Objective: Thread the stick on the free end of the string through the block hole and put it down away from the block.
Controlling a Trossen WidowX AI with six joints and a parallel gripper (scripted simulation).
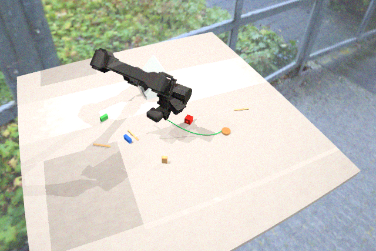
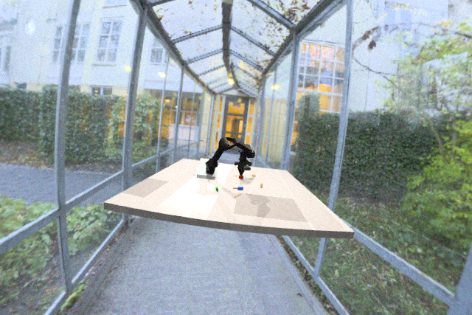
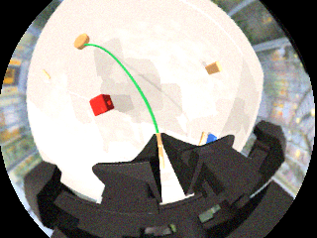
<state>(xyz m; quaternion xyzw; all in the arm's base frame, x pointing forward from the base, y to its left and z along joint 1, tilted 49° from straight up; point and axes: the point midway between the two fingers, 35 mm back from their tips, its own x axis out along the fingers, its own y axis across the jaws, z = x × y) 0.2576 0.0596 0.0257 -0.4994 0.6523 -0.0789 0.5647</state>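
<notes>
Now: gripper tip 18 cm short of the wooden block, 6 cm to the left of it and 4 cm above it. From my gripper tip the other things lie so: red block (11 cm to the left, 4 cm below, 1 cm behind); thin wooden stick (1 cm to the right, 1 cm behind); blue block (18 cm to the right, 5 cm below, 2 cm ahead).
</notes>
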